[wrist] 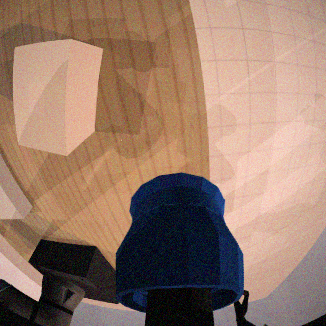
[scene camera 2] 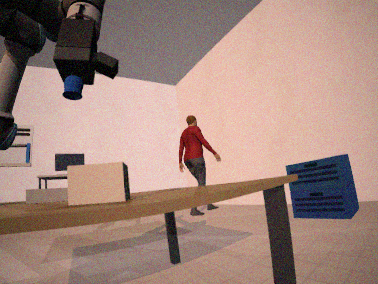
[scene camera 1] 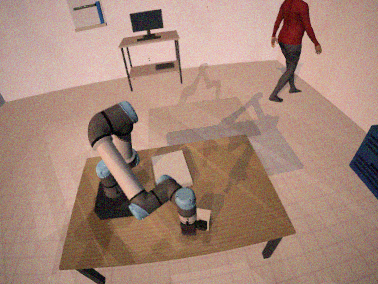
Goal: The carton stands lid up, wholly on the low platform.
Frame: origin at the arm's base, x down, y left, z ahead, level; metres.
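Where they show: hand at its tool point: (wrist: 177,214) (scene camera 2: 72,95); arm's base at its link origin: (wrist: 64,283) (scene camera 1: 115,188).
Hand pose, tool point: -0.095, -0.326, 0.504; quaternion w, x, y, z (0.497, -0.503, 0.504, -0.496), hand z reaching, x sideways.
Things, the pixels of their centre, and the offset from my tool point, as dx, dy, dz.
- plain pale box at the middle of its body: (wrist: 56,92) (scene camera 2: 100,183) (scene camera 1: 199,219) +0.154, +0.153, +0.036
- flat pale slab at the middle of its body: (scene camera 2: 62,194) (scene camera 1: 170,170) +0.174, +0.552, -0.170
The carton, a plain pale box (scene camera 1: 204,218) (scene camera 2: 96,184) (wrist: 56,97), rests on the wooden table, apart from the low platform. I cannot tell which face is its lid. In scene camera 1 the tool partly covers it. The low platform, a flat pale slab (scene camera 1: 169,164) (scene camera 2: 46,195), lies further back on the table, partly behind the arm in scene camera 1 and partly behind the carton in scene camera 2. My gripper, a blue suction cup (scene camera 2: 73,95) (wrist: 177,187), is open, holds nothing and hangs well above the table. The cup is hidden in scene camera 1.
The wooden table (scene camera 1: 250,200) (scene camera 2: 225,192) also bears the arm's black base (scene camera 1: 114,204). A person in red (scene camera 1: 291,30) (scene camera 2: 192,142) is on the floor beyond it. A desk with a monitor (scene camera 1: 146,21) (scene camera 2: 69,162) is at the back; a blue cabinet (scene camera 1: 369,162) (scene camera 2: 324,187) is at the right.
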